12 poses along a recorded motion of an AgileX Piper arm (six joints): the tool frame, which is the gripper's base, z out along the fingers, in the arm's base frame.
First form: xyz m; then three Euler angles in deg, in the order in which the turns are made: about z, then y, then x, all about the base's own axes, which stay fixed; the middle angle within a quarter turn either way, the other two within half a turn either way.
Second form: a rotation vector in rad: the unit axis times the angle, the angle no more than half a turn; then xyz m. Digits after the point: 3 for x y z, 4 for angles.
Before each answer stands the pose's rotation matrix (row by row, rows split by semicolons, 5 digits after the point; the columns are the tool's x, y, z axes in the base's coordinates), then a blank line. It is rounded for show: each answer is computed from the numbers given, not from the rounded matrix.
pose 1, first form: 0.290, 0.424, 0.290, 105.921, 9.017, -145.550
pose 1, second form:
-0.27092 -0.94976 0.15673; -0.76867 0.31146 0.55870; -0.57944 0.03089 -0.81443

-1.5207, 2.1210, 0.5217, 0.290, 0.424, 0.290
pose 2, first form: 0.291, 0.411, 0.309, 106.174, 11.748, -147.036
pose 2, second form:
-0.27272 -0.94030 0.20361; -0.77494 0.34011 0.53271; -0.57016 -0.01250 -0.82144

-1.4982, 2.1262, 0.4544, 0.291, 0.411, 0.309
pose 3, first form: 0.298, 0.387, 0.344, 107.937, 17.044, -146.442
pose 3, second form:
-0.29444 -0.90961 0.29311; -0.74292 0.41079 0.52850; -0.60114 -0.06214 -0.79673

-1.3987, 2.1177, 0.3947, 0.298, 0.387, 0.344
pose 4, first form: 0.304, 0.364, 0.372, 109.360, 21.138, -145.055
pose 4, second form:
-0.30920 -0.87997 0.36062; -0.70488 0.46661 0.53425; -0.63839 -0.08900 -0.76455

-1.3110, 2.1014, 0.3683, 0.304, 0.364, 0.372
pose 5, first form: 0.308, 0.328, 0.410, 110.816, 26.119, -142.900
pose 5, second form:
-0.31908 -0.83927 0.44024; -0.65115 0.53166 0.54161; -0.68861 -0.11385 -0.71614

-1.2035, 2.0727, 0.3454, 0.308, 0.328, 0.410
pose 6, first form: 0.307, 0.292, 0.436, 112.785, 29.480, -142.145
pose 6, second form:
-0.33713 -0.80260 0.49212; -0.61100 0.58421 0.53421; -0.71626 -0.12058 -0.68734

-1.1206, 2.0679, 0.3279, 0.307, 0.292, 0.436
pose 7, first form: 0.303, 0.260, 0.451, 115.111, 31.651, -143.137
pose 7, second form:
-0.36125 -0.77081 0.52474; -0.59086 0.62457 0.51067; -0.72137 -0.12557 -0.68107

-1.0638, 2.0836, 0.3009, 0.303, 0.260, 0.451
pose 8, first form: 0.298, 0.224, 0.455, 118.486, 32.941, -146.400
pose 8, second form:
-0.40027 -0.73763 0.54378; -0.58856 0.66175 0.46442; -0.70241 -0.13415 -0.69901

-1.0214, 2.1266, 0.2544, 0.298, 0.224, 0.455
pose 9, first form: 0.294, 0.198, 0.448, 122.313, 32.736, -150.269
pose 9, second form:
-0.44964 -0.71091 0.54077; -0.59053 0.69083 0.41716; -0.67014 -0.13177 -0.73044

-0.9913, 2.1868, 0.2174, 0.294, 0.198, 0.448
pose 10, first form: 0.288, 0.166, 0.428, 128.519, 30.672, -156.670
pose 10, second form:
-0.53565 -0.67294 0.51012; -0.59262 0.72992 0.34062; -0.60157 -0.11985 -0.78978

-0.9524, 2.2994, 0.1661, 0.288, 0.166, 0.428
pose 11, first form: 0.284, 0.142, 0.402, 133.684, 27.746, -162.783
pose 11, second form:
-0.61127 -0.64001 0.46555; -0.59558 0.75938 0.26196; -0.52119 -0.11715 -0.84536

-0.9260, 2.4101, 0.1085, 0.284, 0.142, 0.402
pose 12, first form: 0.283, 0.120, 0.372, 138.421, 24.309, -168.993
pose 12, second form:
-0.68172 -0.60481 0.41166; -0.59265 0.78644 0.17400; -0.42898 -0.12535 -0.89457

-0.8986, 2.5236, 0.0365, 0.283, 0.120, 0.372
